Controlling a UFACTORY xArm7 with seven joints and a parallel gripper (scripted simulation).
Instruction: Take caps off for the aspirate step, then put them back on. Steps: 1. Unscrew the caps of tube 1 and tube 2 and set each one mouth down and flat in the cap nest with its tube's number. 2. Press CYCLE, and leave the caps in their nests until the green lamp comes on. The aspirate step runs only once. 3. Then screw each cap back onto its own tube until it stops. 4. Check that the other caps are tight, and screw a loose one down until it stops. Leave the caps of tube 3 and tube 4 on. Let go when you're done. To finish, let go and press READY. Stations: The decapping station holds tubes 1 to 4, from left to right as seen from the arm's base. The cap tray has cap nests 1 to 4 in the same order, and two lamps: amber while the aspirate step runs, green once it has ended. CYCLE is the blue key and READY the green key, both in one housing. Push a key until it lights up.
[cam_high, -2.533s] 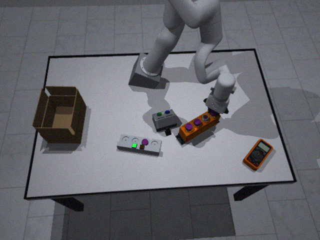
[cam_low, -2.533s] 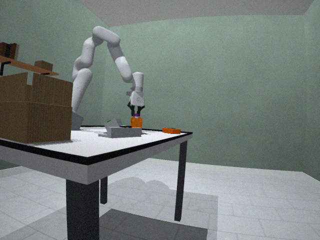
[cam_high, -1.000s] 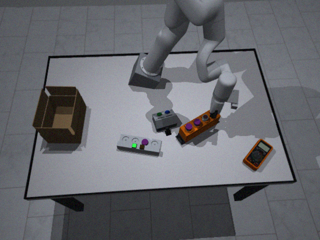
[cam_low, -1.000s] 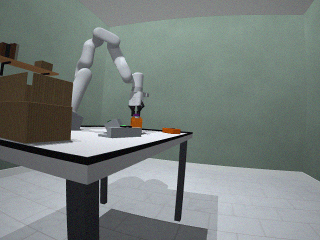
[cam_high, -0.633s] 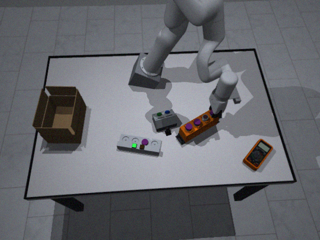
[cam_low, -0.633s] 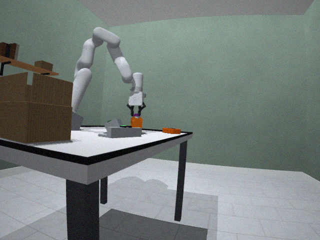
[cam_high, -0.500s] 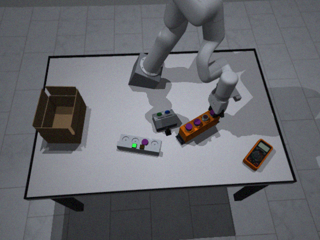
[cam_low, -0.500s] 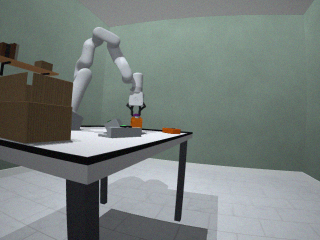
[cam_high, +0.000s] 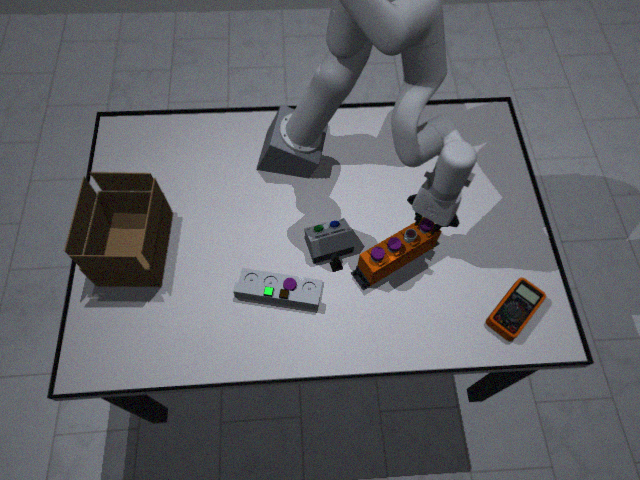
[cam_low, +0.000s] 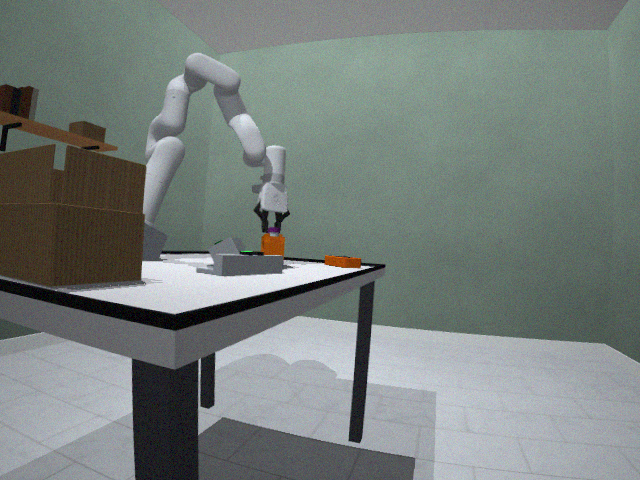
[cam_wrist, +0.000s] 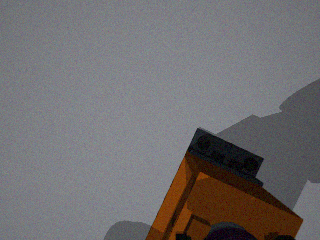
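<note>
Now: the tube 1 1 cm below my hand. Round my hand: blue key: 2 cm behind, 24 cm to the right, 6 cm below; green key: 28 cm to the right, 6 cm below; grey key housing: 1 cm ahead, 26 cm to the right, 8 cm below.
</note>
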